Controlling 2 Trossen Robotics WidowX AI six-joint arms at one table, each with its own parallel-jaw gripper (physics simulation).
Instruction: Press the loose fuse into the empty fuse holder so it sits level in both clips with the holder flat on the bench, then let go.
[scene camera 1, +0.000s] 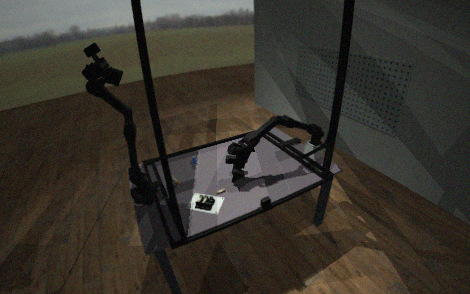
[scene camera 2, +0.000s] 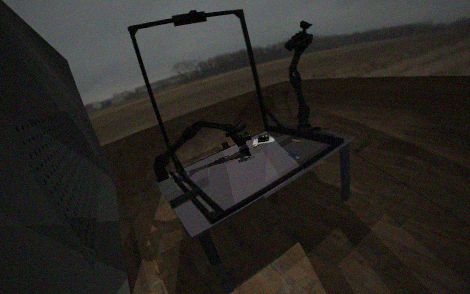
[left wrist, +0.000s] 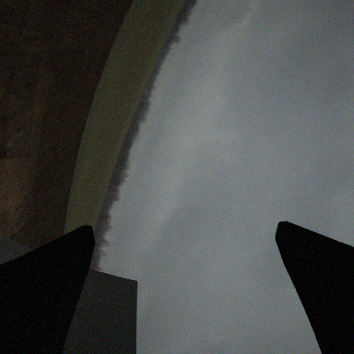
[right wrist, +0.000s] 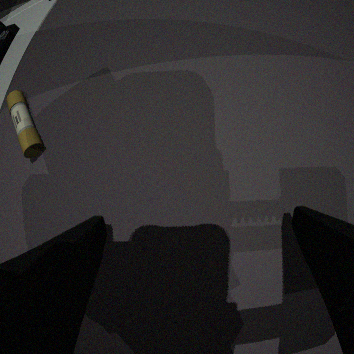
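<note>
My left gripper (left wrist: 187, 235) is open and holds nothing. As for my right gripper (right wrist: 201, 222), it too is open, and its grasp is just as empty as that of the left gripper.
</note>
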